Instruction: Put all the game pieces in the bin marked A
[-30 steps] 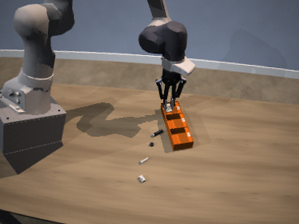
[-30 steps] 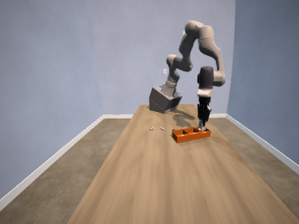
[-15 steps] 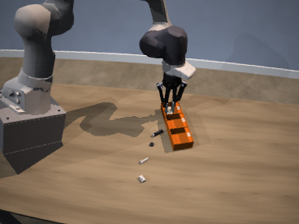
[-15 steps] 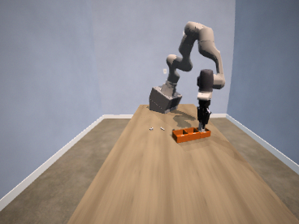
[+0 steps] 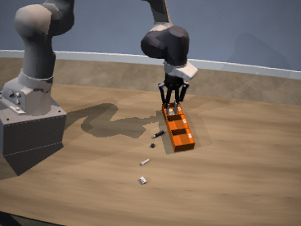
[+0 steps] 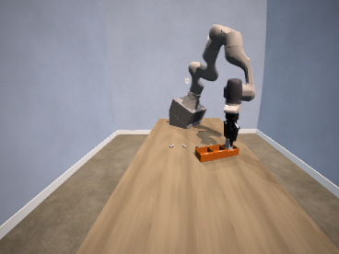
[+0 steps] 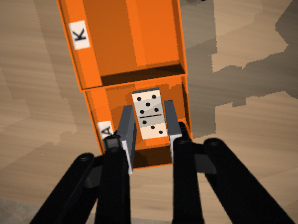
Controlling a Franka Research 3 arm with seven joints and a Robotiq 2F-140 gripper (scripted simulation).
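Now: the white domino 4 cm below my hand. From my hand the other things lie so: orange bin (7 cm to the right, 5 cm ahead, 3 cm below); then black nut (20 cm to the right, 5 cm below, 2 cm behind); then black cylinder (13 cm to the right, 4 cm below, 1 cm behind).
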